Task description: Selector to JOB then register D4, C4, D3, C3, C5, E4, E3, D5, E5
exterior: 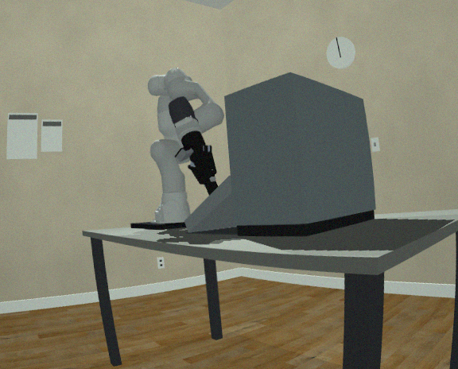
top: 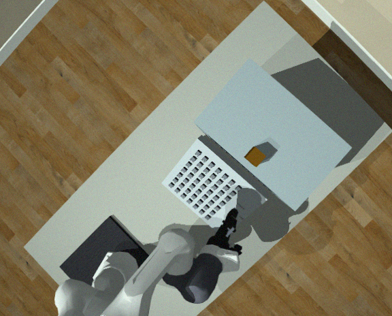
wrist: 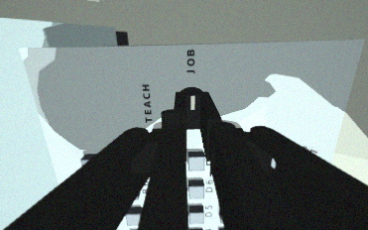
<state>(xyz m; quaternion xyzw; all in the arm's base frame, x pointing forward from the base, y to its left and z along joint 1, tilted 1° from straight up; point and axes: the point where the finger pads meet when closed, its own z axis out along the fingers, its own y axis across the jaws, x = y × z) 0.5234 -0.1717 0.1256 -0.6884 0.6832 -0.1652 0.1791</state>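
Now: hand 10 mm short of the selector knob and 20 mm above it. The rest, counted from my hand: D5 key (10 mm ahead, 120 mm to the left, 30 mm below); then key C5 (40 mm ahead, 130 mm to the left, 20 mm below); then key D6 (10 mm ahead, 90 mm to the left, 30 mm below).
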